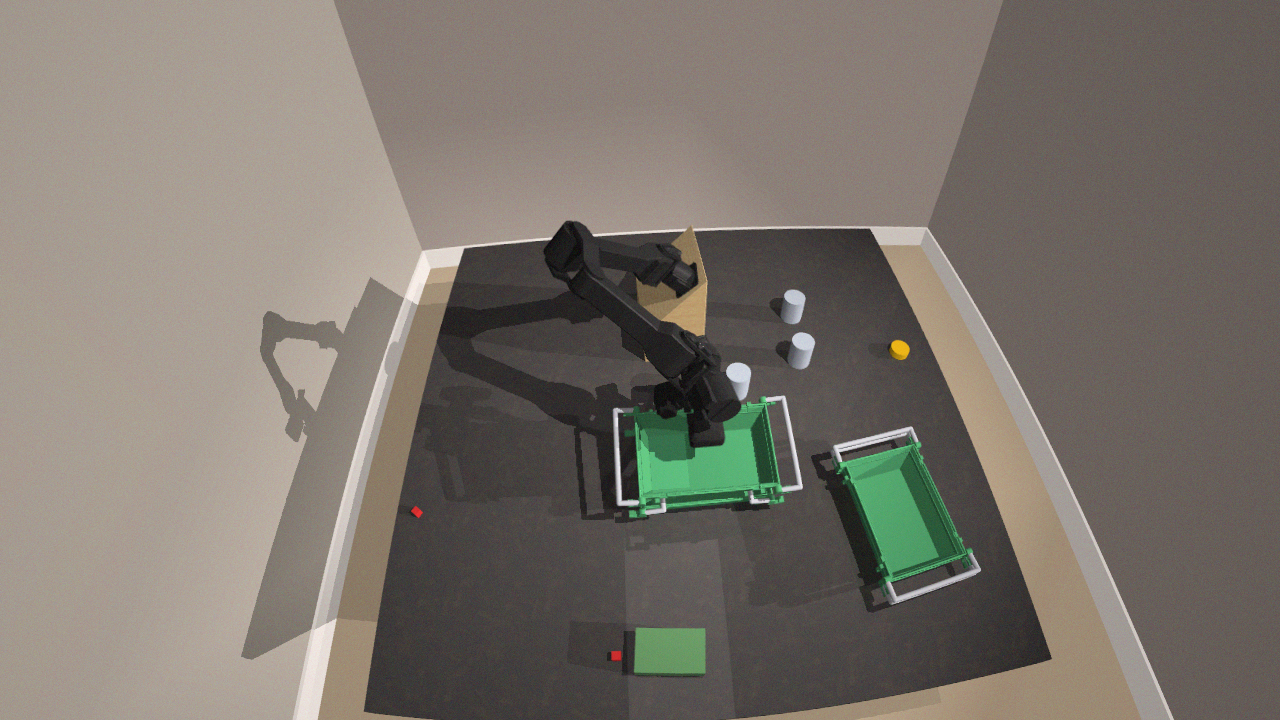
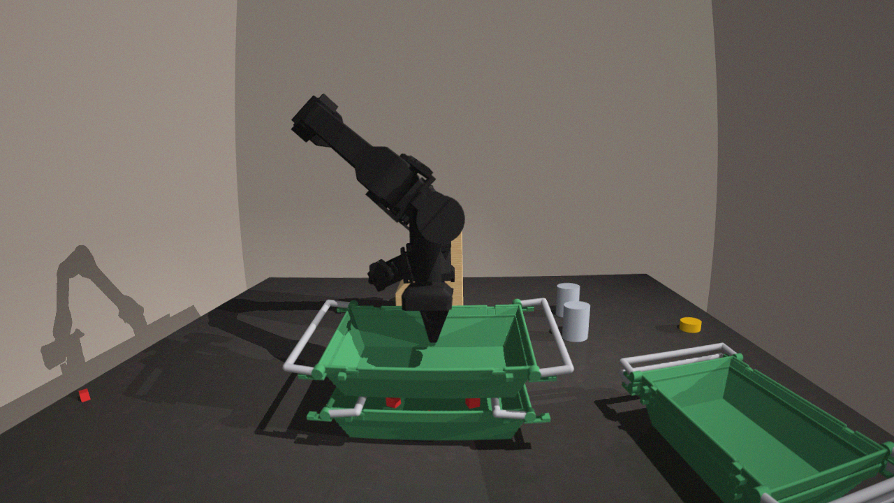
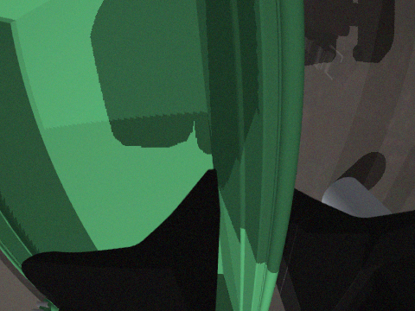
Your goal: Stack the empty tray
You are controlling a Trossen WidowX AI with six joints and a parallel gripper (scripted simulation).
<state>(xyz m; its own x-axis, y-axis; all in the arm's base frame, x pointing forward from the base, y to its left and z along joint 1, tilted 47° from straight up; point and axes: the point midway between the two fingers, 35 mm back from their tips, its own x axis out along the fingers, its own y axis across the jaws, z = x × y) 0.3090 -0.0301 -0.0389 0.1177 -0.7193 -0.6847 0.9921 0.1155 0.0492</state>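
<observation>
My gripper tip is now 7 cm short of the tray and 2 cm below it. Round my gripper tip: flat green slab (42 cm ahead, 7 cm to the right, 7 cm below); then yellow disc (25 cm behind, 54 cm to the left, 8 cm below).
</observation>
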